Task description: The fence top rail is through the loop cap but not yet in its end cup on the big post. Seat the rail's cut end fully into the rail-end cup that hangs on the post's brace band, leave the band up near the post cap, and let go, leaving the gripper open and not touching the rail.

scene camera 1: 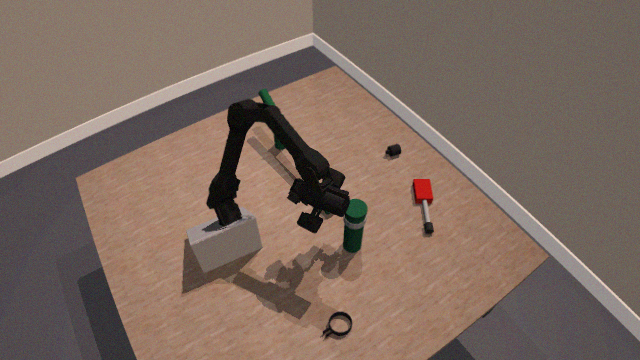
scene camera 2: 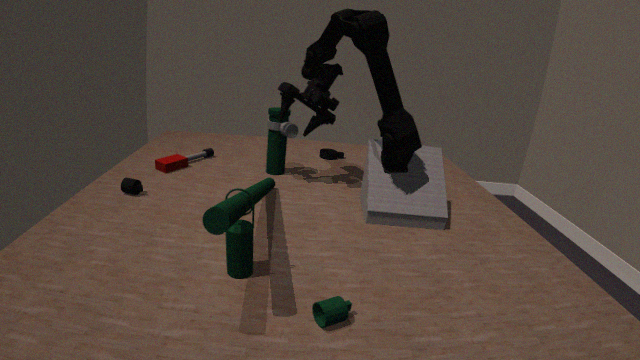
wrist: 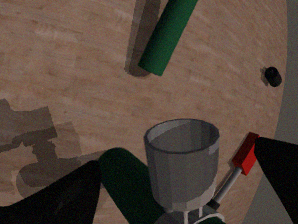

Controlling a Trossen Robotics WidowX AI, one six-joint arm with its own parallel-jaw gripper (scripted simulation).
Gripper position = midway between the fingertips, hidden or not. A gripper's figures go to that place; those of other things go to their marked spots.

Scene:
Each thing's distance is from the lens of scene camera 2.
my gripper (scene camera 2: 292, 128): 0.97 m
green top rail (scene camera 2: 216, 220): 0.42 m
green cap (scene camera 2: 334, 310): 0.51 m
small green post (scene camera 2: 239, 238): 0.56 m
big green post (scene camera 2: 276, 153): 1.04 m
The marked spots on the big green post and the green cap are 0.64 m apart.

